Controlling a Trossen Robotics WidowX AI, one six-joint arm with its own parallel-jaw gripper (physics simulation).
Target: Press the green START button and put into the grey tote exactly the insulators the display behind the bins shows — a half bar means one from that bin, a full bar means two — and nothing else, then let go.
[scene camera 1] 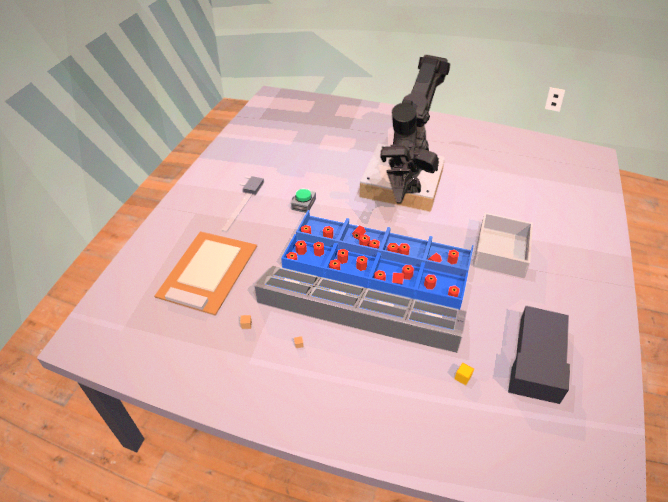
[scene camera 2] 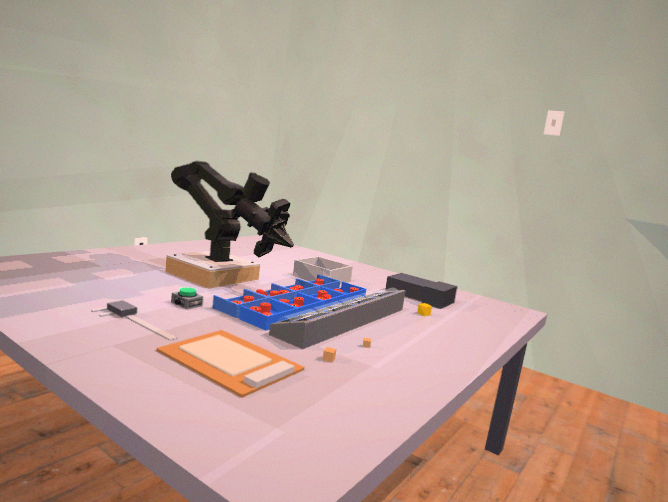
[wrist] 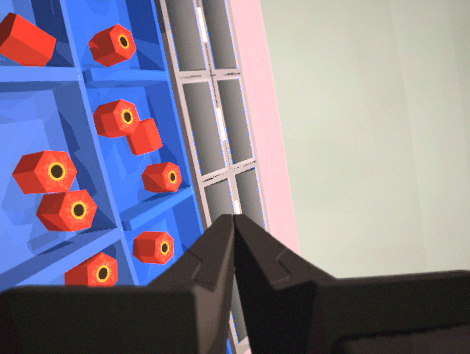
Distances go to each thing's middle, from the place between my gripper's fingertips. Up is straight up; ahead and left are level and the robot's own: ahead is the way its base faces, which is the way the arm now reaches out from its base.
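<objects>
My gripper is 12 cm above the grey tote (scene camera 1: 504, 245), 25 cm to the right of it and 12 cm past it. Going by their middles, the tote is the nearest to my gripper of the things named here. The dark box (scene camera 1: 540, 371) is 16 cm ahead of my hand, 42 cm to the left of it and 12 cm below, while the grey tool (scene camera 2: 121, 308) is 45 cm to the right of my hand, 3 cm ahead of it and 14 cm below.
</objects>
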